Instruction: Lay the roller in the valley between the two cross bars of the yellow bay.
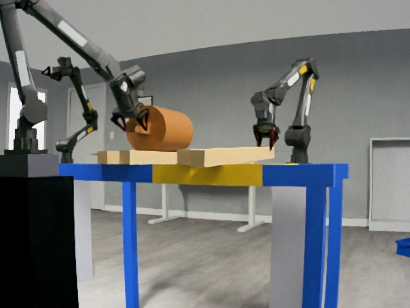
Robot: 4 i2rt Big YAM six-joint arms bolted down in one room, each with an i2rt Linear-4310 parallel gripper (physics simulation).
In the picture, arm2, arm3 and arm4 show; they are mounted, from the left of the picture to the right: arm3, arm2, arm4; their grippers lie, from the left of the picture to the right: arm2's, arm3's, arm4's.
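Note:
The orange roller (pixel 172 128) lies on its side above the pale wooden bars, its square end stub (pixel 144 127) facing left. One pale bar (pixel 150 157) lies under it. Another pale bar (pixel 220 155) slants to the right, its right end raised. The yellow bay's front edge (pixel 207 175) is below them. Arm3's gripper (pixel 131 127) is open at the roller's left end, by the stub. Arm4's gripper (pixel 265 146) is shut on the slanting bar's right end. Arm2's gripper (pixel 45 72) is away at the upper left; its fingers are too small to judge. Arm1's gripper does not show.
The blue table frame (pixel 295 175) runs to both sides of the yellow part. A black pedestal (pixel 37 240) carries arm3 at the left. A pale cabinet (pixel 370 185) stands at the far right, and a blue bin (pixel 404 248) is on the floor.

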